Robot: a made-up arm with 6 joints. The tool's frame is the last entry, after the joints. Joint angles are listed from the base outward. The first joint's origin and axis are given. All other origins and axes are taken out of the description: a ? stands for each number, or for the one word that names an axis. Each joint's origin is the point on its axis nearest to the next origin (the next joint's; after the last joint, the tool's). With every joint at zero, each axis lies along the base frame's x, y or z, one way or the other. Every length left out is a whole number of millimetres.
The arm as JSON. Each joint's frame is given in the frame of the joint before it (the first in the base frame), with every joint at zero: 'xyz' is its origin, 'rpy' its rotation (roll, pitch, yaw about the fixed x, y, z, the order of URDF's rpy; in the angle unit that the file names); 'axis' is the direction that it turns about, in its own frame. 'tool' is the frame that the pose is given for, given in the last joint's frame.
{
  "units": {
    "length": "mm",
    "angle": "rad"
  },
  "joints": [
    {
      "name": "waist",
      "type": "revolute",
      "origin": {
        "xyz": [
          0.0,
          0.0,
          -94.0
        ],
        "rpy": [
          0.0,
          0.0,
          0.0
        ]
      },
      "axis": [
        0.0,
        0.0,
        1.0
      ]
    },
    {
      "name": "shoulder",
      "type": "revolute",
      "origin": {
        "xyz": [
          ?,
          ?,
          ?
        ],
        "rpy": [
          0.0,
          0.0,
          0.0
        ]
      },
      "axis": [
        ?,
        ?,
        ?
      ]
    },
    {
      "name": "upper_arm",
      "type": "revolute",
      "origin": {
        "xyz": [
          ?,
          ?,
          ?
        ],
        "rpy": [
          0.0,
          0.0,
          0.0
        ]
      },
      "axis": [
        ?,
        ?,
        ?
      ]
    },
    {
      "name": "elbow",
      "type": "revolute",
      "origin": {
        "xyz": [
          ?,
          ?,
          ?
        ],
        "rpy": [
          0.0,
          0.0,
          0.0
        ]
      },
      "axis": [
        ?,
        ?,
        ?
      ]
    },
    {
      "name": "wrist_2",
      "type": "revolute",
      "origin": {
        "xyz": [
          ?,
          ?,
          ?
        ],
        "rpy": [
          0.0,
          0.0,
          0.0
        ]
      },
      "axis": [
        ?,
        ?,
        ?
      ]
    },
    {
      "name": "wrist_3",
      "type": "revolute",
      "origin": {
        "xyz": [
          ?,
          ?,
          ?
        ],
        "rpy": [
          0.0,
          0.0,
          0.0
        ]
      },
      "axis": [
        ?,
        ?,
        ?
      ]
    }
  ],
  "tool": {
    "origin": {
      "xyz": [
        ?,
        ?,
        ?
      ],
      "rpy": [
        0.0,
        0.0,
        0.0
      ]
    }
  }
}
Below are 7 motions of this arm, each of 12 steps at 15 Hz.
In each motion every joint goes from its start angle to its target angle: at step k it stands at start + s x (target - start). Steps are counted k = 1, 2, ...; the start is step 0. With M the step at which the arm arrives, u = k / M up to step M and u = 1 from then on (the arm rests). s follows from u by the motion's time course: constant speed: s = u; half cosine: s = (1 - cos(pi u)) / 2; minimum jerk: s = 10 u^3 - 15 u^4 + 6 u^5.
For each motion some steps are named. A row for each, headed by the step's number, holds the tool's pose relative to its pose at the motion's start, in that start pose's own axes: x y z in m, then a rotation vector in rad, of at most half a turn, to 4 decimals.
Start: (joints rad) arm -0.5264 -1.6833 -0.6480 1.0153 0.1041 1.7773
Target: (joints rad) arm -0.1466 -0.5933 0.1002 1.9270 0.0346 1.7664
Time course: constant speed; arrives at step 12
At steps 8, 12:
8: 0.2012 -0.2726 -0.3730 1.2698 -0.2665 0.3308
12: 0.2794 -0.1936 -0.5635 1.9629 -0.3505 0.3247

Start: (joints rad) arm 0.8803 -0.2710 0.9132 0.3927 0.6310 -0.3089
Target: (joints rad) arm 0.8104 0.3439 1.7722 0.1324 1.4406 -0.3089
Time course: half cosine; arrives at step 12
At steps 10, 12:
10: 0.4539 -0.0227 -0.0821 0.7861 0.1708 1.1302
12: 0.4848 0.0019 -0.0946 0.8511 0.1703 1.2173

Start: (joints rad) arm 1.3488 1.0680 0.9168 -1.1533 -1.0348 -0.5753
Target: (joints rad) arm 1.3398 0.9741 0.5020 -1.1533 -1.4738 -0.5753
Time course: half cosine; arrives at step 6
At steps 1, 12:
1: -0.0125 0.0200 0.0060 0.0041 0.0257 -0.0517
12: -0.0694 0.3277 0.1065 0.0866 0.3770 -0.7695

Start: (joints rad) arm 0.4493 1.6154 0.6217 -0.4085 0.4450 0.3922
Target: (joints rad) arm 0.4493 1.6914 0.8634 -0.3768 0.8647 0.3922
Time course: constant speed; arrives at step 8
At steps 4, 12:
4: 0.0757 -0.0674 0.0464 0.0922 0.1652 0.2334
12: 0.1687 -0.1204 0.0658 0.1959 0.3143 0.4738

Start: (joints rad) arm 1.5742 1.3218 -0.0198 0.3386 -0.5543 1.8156
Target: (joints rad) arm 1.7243 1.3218 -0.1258 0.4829 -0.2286 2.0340
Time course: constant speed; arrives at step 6
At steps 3, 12:
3: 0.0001 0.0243 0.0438 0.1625 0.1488 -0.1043
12: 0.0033 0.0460 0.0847 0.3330 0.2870 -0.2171

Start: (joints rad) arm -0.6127 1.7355 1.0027 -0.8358 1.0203 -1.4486
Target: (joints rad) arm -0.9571 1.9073 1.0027 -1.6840 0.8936 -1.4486
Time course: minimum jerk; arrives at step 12
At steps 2, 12:
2: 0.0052 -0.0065 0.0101 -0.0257 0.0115 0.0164
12: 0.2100 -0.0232 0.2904 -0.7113 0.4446 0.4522

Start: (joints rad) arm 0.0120 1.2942 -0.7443 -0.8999 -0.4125 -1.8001
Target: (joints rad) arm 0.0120 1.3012 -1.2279 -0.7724 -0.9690 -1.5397
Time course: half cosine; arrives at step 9
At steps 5, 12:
5: -0.0018 0.0054 0.1419 0.3143 0.5556 -0.0282
12: 0.0296 -0.0030 0.2252 0.5536 0.9350 -0.0790

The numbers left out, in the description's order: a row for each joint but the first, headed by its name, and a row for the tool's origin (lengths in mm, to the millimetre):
shoulder: xyz 20.0 -39.0 0.0, axis 1.0 0.0 0.0
upper_arm: xyz 0.0 179.0 -320.0, axis 0.0 1.0 0.0
elbow: xyz -145.0 0.0 -47.0, axis 1.0 0.0 0.0
wrist_2: xyz 0.0 14.0 158.0, axis 0.0 0.0 1.0
wrist_3: xyz -290.0 -83.0 0.0, axis 1.0 0.0 0.0
tool: xyz 0.0 -132.0 52.0

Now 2 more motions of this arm.
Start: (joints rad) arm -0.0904 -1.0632 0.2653 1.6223 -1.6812 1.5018
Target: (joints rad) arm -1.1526 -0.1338 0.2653 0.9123 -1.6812 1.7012
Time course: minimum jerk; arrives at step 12
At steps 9, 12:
9: -0.3041 -0.1229 -0.2095 0.4938 -0.7018 -0.3693
12: -0.3287 -0.1056 -0.2567 0.5641 -0.7720 -0.4074

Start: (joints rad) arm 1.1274 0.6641 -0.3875 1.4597 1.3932 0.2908
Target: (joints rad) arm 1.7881 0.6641 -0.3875 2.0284 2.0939 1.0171
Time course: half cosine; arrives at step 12
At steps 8, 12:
8: 0.1274 0.0459 -0.2392 0.8092 -0.4228 0.4630
12: 0.1961 0.0960 -0.2764 0.9605 -0.5549 0.6389

